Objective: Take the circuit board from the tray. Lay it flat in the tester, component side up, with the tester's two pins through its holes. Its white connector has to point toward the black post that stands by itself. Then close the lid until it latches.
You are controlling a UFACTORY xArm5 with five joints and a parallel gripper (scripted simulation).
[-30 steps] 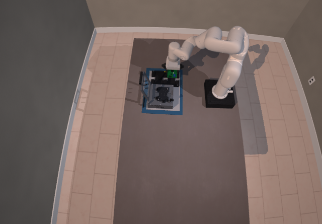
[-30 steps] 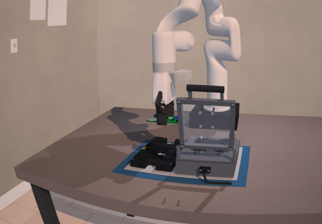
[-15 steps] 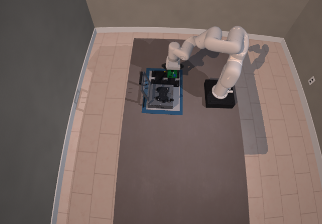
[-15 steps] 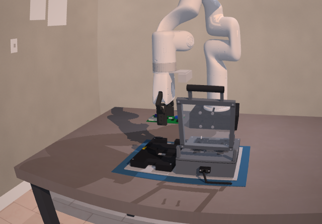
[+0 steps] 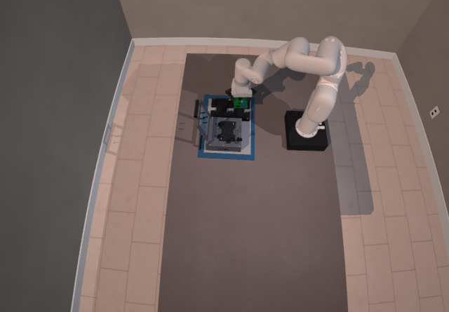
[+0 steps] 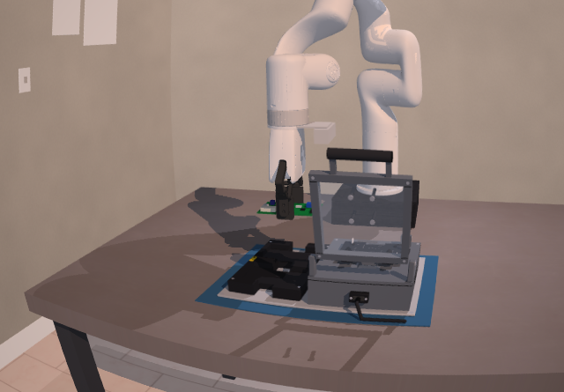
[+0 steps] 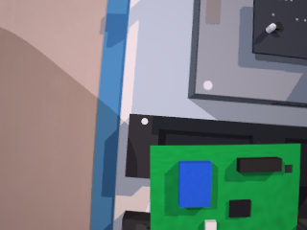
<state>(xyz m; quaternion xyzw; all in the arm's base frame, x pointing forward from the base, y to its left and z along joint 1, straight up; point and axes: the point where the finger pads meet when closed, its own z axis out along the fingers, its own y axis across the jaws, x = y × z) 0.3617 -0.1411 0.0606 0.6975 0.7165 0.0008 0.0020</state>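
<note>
The green circuit board lies right at my hand. Round my hand: clear lid (19 cm ahead, 16 cm to the left, 6 cm above); nest (7 cm ahead, 17 cm to the left, 5 cm below).
</note>
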